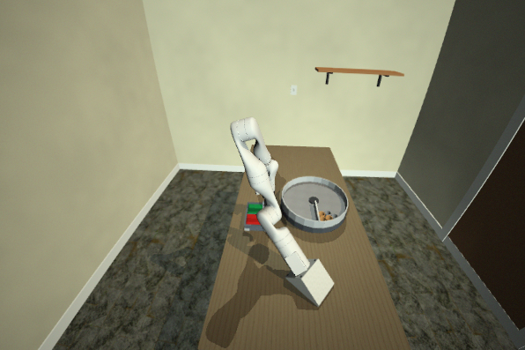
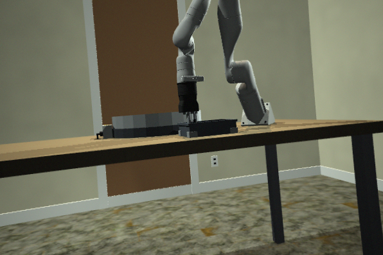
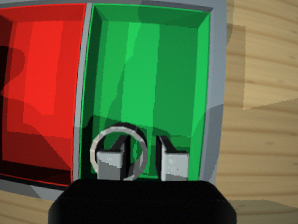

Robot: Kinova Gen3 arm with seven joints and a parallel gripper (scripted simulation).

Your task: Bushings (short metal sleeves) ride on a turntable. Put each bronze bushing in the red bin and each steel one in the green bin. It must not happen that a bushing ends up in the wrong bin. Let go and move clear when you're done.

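Right now the bin tray is 5 cm behind my hand, 3 cm to the left of it and 2 cm below it. From my hand the other things lie so: grey turntable: 13 cm ahead, 30 cm to the right, 1 cm above.
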